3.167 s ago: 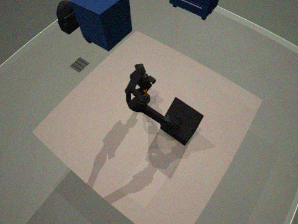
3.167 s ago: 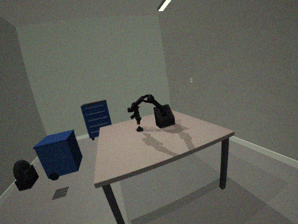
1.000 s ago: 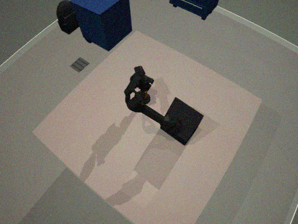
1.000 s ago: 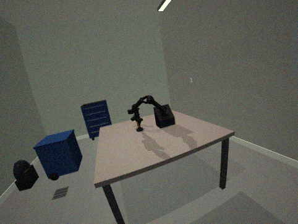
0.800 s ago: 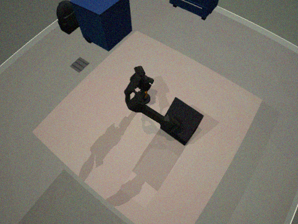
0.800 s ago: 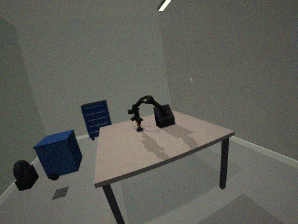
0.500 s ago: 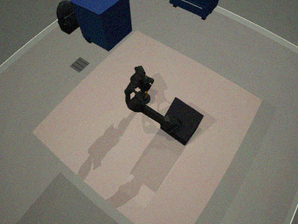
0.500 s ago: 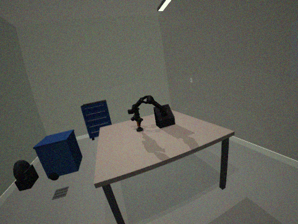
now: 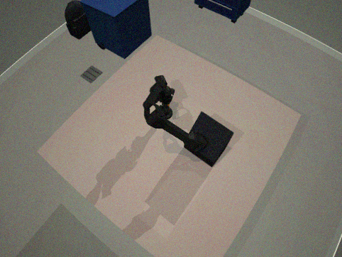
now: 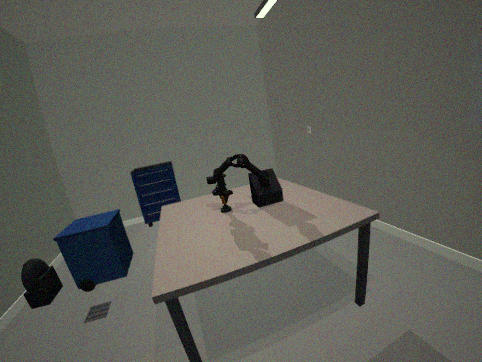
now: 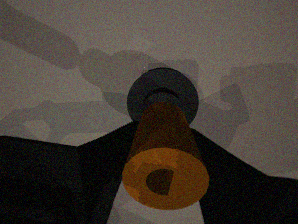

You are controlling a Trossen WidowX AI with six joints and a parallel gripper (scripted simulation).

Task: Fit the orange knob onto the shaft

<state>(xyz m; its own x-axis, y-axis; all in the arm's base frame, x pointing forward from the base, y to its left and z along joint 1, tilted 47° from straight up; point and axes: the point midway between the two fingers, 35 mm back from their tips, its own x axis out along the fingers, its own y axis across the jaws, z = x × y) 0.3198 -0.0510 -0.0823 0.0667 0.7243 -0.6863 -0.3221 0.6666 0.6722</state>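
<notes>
The orange knob is 20 mm above my gripper tip. The rest, counted from my gripper tip: round pedestal 40 mm below.
</notes>
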